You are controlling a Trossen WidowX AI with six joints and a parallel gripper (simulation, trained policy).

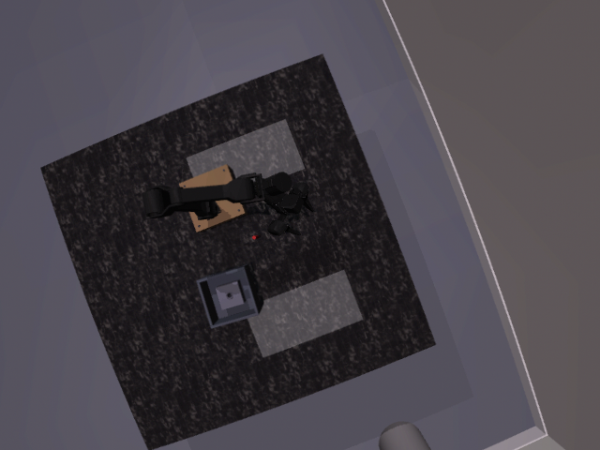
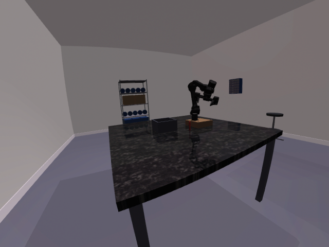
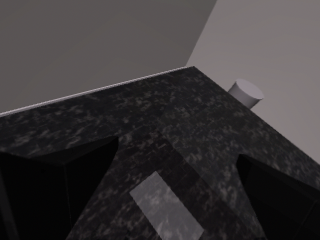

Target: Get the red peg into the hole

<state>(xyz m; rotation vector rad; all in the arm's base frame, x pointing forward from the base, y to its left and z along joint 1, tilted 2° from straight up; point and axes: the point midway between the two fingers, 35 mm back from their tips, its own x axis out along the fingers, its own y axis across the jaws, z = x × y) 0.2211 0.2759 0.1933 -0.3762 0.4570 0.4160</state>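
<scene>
Right now the red peg is 20 cm below my gripper tip, 19 cm to the right of it and 6 cm behind it. Also, from my gripper tip: grey box: 40 cm to the right, 22 cm below, 8 cm ahead; pale plate: 40 cm to the right, 20 cm below, 8 cm ahead.
</scene>
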